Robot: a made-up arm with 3 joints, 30 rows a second.
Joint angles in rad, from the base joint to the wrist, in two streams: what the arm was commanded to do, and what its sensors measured. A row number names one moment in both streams.
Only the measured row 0 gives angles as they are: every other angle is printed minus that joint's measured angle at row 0.
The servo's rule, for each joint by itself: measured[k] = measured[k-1] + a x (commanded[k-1-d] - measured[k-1]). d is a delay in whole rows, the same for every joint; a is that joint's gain. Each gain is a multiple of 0.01, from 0.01 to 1. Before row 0 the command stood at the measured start. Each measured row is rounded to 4 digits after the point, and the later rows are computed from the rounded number. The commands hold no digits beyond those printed.
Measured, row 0:
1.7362, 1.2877, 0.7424
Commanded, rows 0 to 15:
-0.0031, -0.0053, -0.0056
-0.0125, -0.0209, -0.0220
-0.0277, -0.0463, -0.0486
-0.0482, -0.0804, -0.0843
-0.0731, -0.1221, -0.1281
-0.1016, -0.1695, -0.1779
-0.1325, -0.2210, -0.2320
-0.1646, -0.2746, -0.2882
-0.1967, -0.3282, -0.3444
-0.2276, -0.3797, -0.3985
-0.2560, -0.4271, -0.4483
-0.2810, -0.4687, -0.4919
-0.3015, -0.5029, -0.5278
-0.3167, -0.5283, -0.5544
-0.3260, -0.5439, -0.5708
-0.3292, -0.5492, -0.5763
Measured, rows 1 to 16:
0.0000, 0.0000, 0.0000
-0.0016, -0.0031, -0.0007
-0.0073, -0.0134, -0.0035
-0.0179, -0.0325, -0.0094
-0.0337, -0.0603, -0.0191
-0.0542, -0.0961, -0.0333
-0.0788, -0.1387, -0.0521
-0.1067, -0.1864, -0.0755
-0.1368, -0.2376, -0.1032
-0.1679, -0.2901, -0.1346
-0.1989, -0.3421, -0.1689
-0.2286, -0.3914, -0.2052
-0.2558, -0.4362, -0.2425
-0.2796, -0.4749, -0.2796
-0.2989, -0.5059, -0.3153
-0.3130, -0.5279, -0.3485
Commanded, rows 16 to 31:
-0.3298, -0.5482, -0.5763
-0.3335, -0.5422, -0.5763
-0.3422, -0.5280, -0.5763
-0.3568, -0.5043, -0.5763
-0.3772, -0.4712, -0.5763
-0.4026, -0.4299, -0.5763
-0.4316, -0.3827, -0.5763
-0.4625, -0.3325, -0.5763
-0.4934, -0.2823, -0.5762
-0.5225, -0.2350, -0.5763
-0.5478, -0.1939, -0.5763
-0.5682, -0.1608, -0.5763
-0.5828, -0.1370, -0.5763
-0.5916, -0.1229, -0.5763
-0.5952, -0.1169, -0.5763
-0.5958, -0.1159, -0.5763
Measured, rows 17 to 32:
-0.3214, -0.5403, -0.3781
-0.3258, -0.5449, -0.4039
-0.3298, -0.5433, -0.4263
-0.3362, -0.5344, -0.4458
-0.3469, -0.5169, -0.4628
-0.3627, -0.4904, -0.4776
-0.3834, -0.4553, -0.4904
-0.4085, -0.4132, -0.5016
-0.4366, -0.3664, -0.5113
-0.4661, -0.3176, -0.5197
-0.4954, -0.2697, -0.5271
-0.5226, -0.2257, -0.5335
-0.5463, -0.1881, -0.5391
-0.5653, -0.1585, -0.5439
-0.5790, -0.1379, -0.5481
-0.5874, -0.1257, -0.5518

